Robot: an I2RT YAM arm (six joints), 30 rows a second.
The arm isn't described. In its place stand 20 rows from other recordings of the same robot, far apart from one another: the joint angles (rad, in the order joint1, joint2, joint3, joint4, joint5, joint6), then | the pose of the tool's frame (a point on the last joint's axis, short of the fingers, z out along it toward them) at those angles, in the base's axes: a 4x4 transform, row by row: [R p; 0 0 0 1], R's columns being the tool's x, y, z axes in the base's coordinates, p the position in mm.
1.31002 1.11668 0.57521 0.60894 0.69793 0.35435 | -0.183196 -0.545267 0.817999 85.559; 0.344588 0.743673 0.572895 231.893; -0.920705 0.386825 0.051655 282.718; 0 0 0 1
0.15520 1.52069 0.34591 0.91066 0.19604 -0.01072 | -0.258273 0.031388 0.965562 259.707; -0.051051 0.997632 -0.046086 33.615; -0.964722 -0.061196 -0.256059 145.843; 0 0 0 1
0.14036 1.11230 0.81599 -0.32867 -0.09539 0.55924 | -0.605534 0.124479 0.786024 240.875; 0.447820 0.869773 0.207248 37.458; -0.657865 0.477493 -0.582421 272.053; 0 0 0 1
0.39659 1.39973 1.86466 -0.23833 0.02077 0.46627 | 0.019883 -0.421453 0.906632 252.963; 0.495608 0.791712 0.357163 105.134; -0.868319 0.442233 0.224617 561.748; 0 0 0 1
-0.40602 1.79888 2.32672 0.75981 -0.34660 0.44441 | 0.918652 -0.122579 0.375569 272.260; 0.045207 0.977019 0.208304 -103.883; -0.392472 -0.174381 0.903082 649.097; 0 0 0 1
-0.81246 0.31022 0.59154 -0.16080 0.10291 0.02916 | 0.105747 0.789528 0.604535 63.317; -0.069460 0.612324 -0.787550 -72.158; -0.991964 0.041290 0.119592 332.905; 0 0 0 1
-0.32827 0.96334 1.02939 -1.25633 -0.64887 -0.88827 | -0.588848 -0.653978 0.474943 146.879; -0.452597 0.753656 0.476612 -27.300; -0.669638 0.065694 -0.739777 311.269; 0 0 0 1
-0.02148 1.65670 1.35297 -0.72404 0.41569 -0.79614 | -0.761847 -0.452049 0.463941 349.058; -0.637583 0.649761 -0.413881 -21.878; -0.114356 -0.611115 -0.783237 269.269; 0 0 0 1
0.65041 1.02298 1.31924 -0.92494 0.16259 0.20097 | -0.557073 -0.389978 0.733203 152.769; -0.176327 0.918297 0.354457 108.994; -0.811529 0.068175 -0.580322 403.604; 0 0 0 1
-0.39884 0.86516 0.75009 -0.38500 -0.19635 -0.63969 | -0.487683 -0.084755 0.868897 182.058; -0.429821 0.889603 -0.154469 -69.187; -0.759881 -0.448802 -0.470274 293.708; 0 0 0 1
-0.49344 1.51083 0.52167 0.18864 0.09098 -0.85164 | -0.813205 -0.128132 0.567697 231.969; -0.413382 0.813795 -0.408476 -128.429; -0.409650 -0.566851 -0.714750 126.722; 0 0 0 1
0.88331 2.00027 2.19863 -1.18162 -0.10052 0.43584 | -0.818332 -0.506075 0.272433 263.104; -0.334704 0.804957 0.489916 326.052; -0.467232 0.309730 -0.828107 369.558; 0 0 0 1
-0.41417 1.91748 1.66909 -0.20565 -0.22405 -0.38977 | -0.451038 0.041298 0.891549 423.950; -0.206420 0.967018 -0.149223 -177.727; -0.868306 -0.251338 -0.427637 312.041; 0 0 0 1
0.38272 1.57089 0.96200 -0.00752 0.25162 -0.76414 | -0.267324 -0.496133 0.826069 322.260; -0.830008 0.554049 0.064160 120.178; -0.489514 -0.668492 -0.559905 223.877; 0 0 0 1
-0.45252 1.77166 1.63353 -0.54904 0.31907 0.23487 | -0.407472 0.748629 0.522993 361.094; 0.443801 0.662850 -0.603052 -187.969; -0.798127 -0.013622 -0.602335 329.503; 0 0 0 1
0.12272 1.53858 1.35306 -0.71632 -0.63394 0.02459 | -0.789723 -0.443922 0.423404 321.999; -0.077444 0.756807 0.649035 60.962; -0.608555 0.479768 -0.632047 310.591; 0 0 0 1
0.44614 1.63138 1.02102 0.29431 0.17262 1.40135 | -0.321103 0.229529 0.918809 340.757; 0.922802 0.293940 0.249069 156.207; -0.212906 0.927855 -0.306195 251.858; 0 0 0 1
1.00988 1.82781 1.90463 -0.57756 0.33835 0.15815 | -0.353598 -0.595607 0.721263 234.043; -0.283578 0.803046 0.524119 350.332; -0.891377 -0.019207 -0.452856 395.808; 0 0 0 1
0.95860 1.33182 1.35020 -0.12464 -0.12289 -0.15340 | 0.074575 -0.881215 0.466797 174.620; -0.157683 0.451791 0.878078 256.272; -0.984670 -0.139089 -0.105260 422.896; 0 0 0 1
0.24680 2.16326 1.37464 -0.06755 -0.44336 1.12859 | -0.759279 0.450901 0.469237 434.799; 0.650647 0.512237 0.560599 125.291; 0.012414 0.730959 -0.682309 120.814; 0 0 0 1
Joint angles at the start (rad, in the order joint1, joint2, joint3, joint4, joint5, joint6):
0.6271 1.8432 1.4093 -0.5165 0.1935 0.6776
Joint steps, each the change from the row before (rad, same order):
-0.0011 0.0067 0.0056 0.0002 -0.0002 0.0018
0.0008 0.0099 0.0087 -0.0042 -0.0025 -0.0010
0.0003 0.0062 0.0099 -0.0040 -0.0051 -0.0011
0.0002 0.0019 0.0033 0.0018 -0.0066 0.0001
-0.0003 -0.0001 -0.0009 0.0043 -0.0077 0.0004
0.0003 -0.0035 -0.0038 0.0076 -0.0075 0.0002
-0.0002 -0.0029 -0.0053 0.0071 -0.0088 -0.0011
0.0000 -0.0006 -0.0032 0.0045 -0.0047 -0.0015
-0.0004 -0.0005 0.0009 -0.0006 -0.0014 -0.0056
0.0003 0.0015 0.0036 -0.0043 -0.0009 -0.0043
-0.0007 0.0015 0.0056 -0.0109 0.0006 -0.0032
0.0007 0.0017 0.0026 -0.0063 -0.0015 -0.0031
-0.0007 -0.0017 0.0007 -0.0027 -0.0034 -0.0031
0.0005 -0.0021 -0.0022 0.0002 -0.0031 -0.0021
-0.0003 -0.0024 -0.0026 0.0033 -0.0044 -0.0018
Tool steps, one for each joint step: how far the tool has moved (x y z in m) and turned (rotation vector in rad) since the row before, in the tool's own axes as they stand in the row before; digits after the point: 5 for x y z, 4 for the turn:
-0.00070 0.00040 0.00162 0.0010 0.0005 0.0025
-0.00010 0.00117 0.00216 0.0009 0.0059 -0.0027
-0.00102 0.00137 0.00061 -0.0040 0.0035 -0.0014
-0.00050 0.00084 0.00013 -0.0072 0.0017 0.0005
-0.00006 0.00027 0.00014 -0.0080 0.0021 0.0013
0.00003 0.00032 -0.00069 -0.0105 -0.0008 0.0012
0.00043 -0.00009 -0.00018 -0.0097 0.0018 -0.0002
0.00042 -0.00006 0.00031 -0.0048 0.0015 -0.0012
-0.00031 0.00004 -0.00032 -0.0014 0.0001 -0.0052
-0.00021 0.00036 -0.00006 0.0005 0.0023 -0.0049
-0.00042 -0.00013 -0.00034 0.0050 0.0047 -0.0036
0.00034 0.00020 0.00016 0.0017 0.0053 -0.0045
-0.00027 -0.00014 -0.00073 -0.0021 0.0021 -0.0026
0.00043 -0.00001 -0.00044 -0.0028 0.0019 -0.0025
0.00005 -0.00008 -0.00045 -0.0052 0.0002 -0.0011

